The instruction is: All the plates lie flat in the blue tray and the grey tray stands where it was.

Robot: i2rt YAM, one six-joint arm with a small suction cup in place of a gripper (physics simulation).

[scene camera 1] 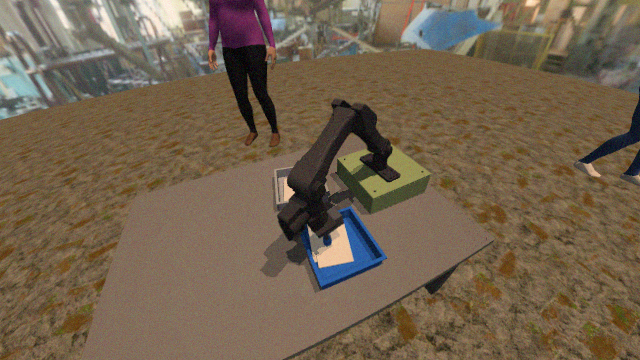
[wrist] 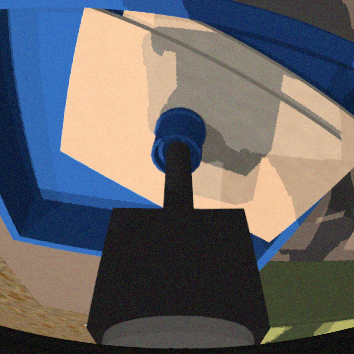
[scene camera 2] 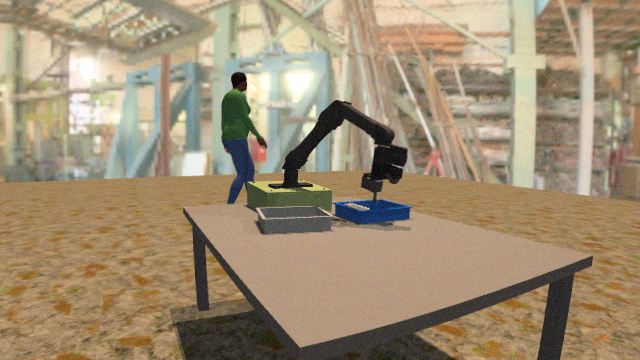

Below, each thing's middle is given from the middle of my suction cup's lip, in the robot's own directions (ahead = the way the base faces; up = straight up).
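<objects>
Grey tray [scene camera 2: 297, 218]: 340 mm to the right of my suction cup, 20 mm below it, 50 mm behind it. Blue tray [scene camera 1: 367, 254]: 20 mm to the left of my suction cup, 30 mm behind it, 20 mm below it.
</objects>
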